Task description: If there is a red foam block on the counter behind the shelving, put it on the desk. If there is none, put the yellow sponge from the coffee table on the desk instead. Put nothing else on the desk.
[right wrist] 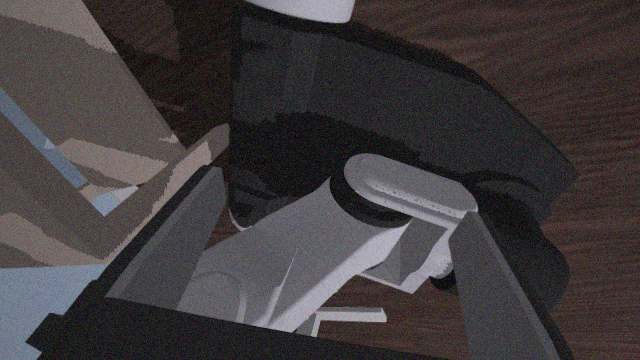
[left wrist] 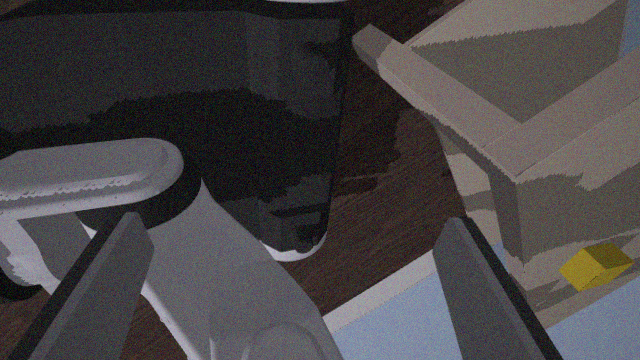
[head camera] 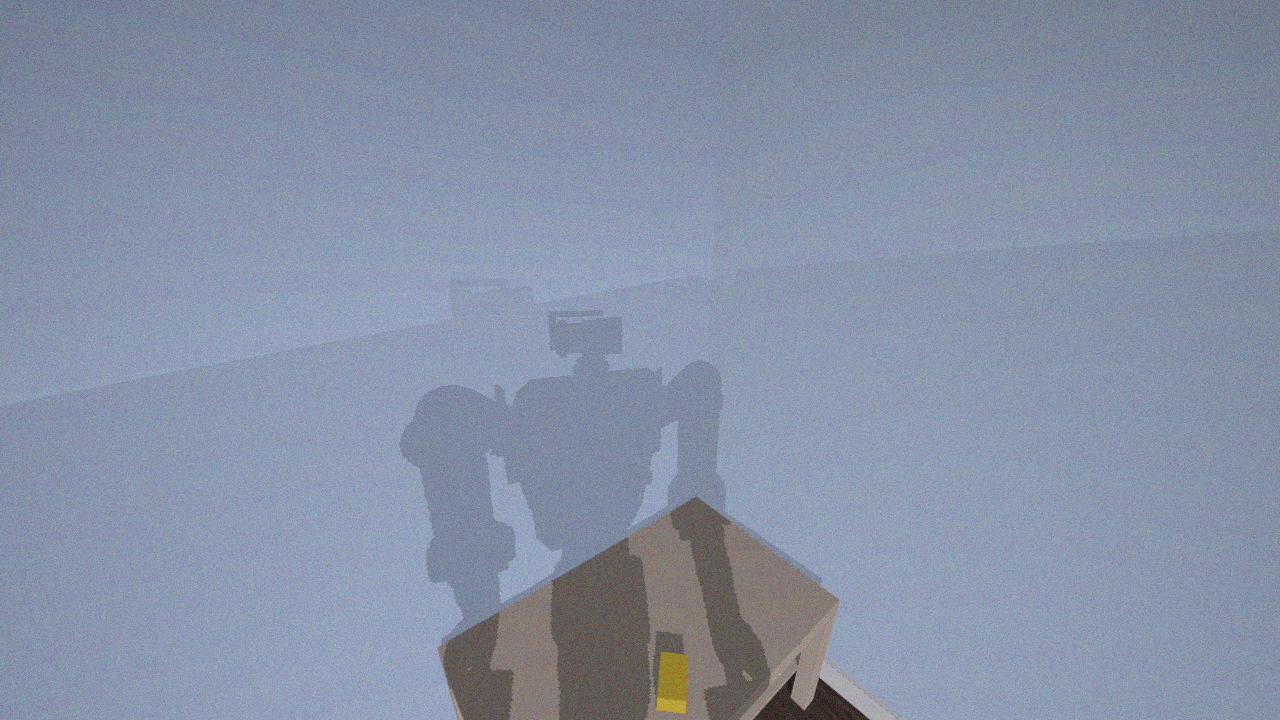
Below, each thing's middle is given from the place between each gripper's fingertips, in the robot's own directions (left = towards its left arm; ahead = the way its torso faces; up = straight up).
I see my right gripper 640 mm short of the yellow sponge [left wrist: 593, 266], 130 mm to the right of it and 60 mm above it.
Right now the yellow sponge is 570 mm ahead of my left hand, 340 mm to the right of it and 70 mm below it.
